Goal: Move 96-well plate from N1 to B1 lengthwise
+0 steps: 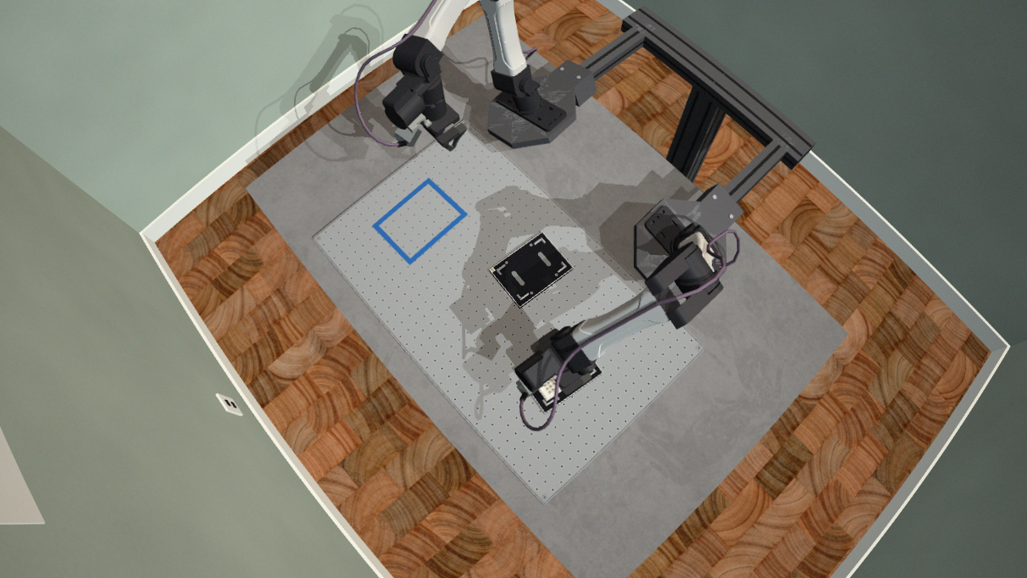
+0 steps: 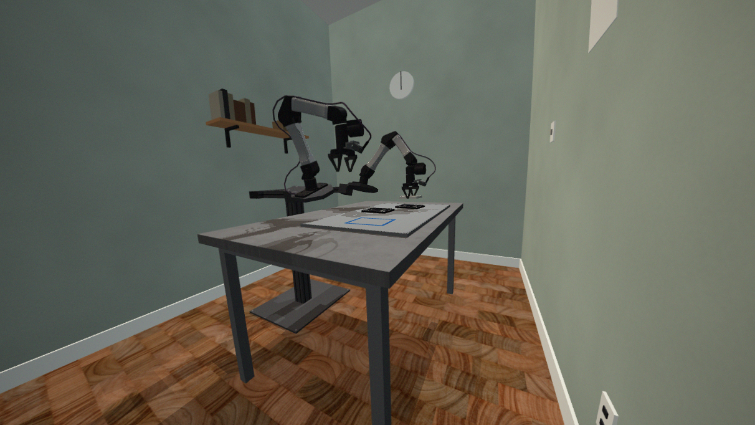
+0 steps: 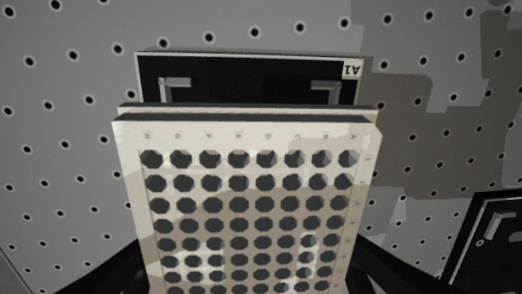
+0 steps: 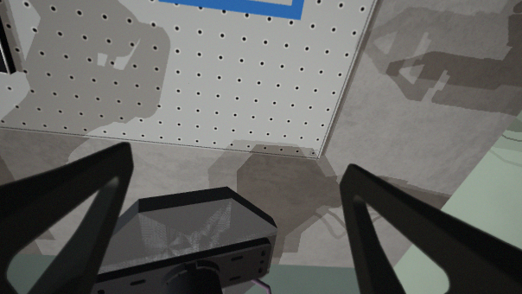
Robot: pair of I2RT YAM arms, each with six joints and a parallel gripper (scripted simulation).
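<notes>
Now: the A1 label 6 cm behind my left hand, 29 cm to the right of it and 6 cm below it. From my left hand the other things lie so: cream 96-well plate (right at my left hand).
</notes>
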